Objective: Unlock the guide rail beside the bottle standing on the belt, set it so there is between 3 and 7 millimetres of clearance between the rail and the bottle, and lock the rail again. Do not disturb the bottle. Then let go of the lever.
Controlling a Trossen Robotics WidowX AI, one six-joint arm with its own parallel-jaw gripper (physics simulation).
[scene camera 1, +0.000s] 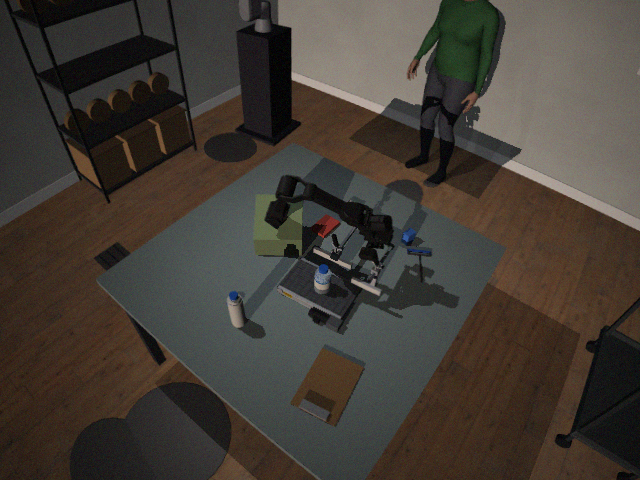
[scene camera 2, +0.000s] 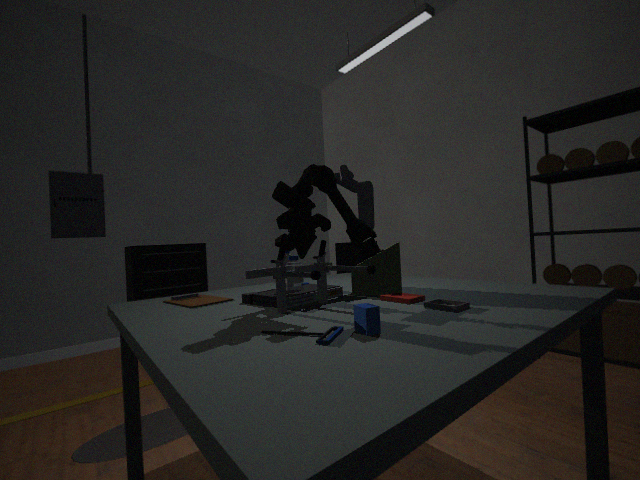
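Pixels of known places: gripper, fingertip midpoint: (scene camera 1: 382, 248) (scene camera 2: 301, 258); arm's base at its link origin: (scene camera 1: 275, 219) (scene camera 2: 374, 255).
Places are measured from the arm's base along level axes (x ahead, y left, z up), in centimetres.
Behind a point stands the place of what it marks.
A clear bottle with a blue cap (scene camera 1: 322, 280) {x 32.4, y -15.9, z -1.7 cm} stands upright on the dark belt (scene camera 1: 298, 274) {x 19.7, y -12.6, z -10.4 cm} (scene camera 2: 258, 298) {x 44.3, y -16.9, z -11.7 cm}; the bottle is partly hidden in scene camera 2. The pale guide rail shows as two bars, a left one (scene camera 1: 331, 257) {x 29.6, y -4.3, z -1.7 cm} and a right one (scene camera 1: 366, 286) {x 47.7, y -9.6, z -1.7 cm}, along the belt's side behind the bottle. Two black levers stand at the rail supports, one (scene camera 1: 335, 240) {x 29.0, y -0.9, z 4.7 cm} (scene camera 2: 323, 248) {x 28.8, y 0.1, z 4.2 cm} upright and the other (scene camera 2: 282, 252) {x 46.4, y 0.3, z 3.8 cm} slightly tilted. My gripper (scene camera 1: 368, 255) (scene camera 2: 303, 255) {x 45.6, y 7.9, z 2.0 cm} is shut and empty, pointing down between the levers in scene camera 2. Contact and the exact rail-to-bottle clearance cannot be told.
A green box (scene camera 1: 278, 245) {x 5.5, y -6.1, z -7.5 cm} (scene camera 2: 385, 273) {x 7.4, y 9.8, z -6.2 cm} and a red block (scene camera 1: 325, 225) {x 13.8, y 19.3, z -12.4 cm} (scene camera 2: 402, 298) {x 17.6, y 22.4, z -12.5 cm} are near the arm. A blue block (scene camera 1: 408, 236) {x 49.8, y 30.1, z -8.4 cm} (scene camera 2: 367, 319) {x 51.6, y 34.5, z -10.6 cm} and a blue-headed tool (scene camera 1: 419, 252) {x 56.7, y 29.1, z -13.3 cm} (scene camera 2: 329, 335) {x 58.8, y 30.1, z -13.1 cm} lie beyond the rail. A white bottle (scene camera 1: 236, 311) {x 13.5, y -43.5, z -2.9 cm} and clipboard (scene camera 1: 336, 377) {x 54.0, y -41.8, z -13.3 cm} (scene camera 2: 204, 300) {x 52.1, y -41.3, z -13.3 cm} are on the belt's other side.
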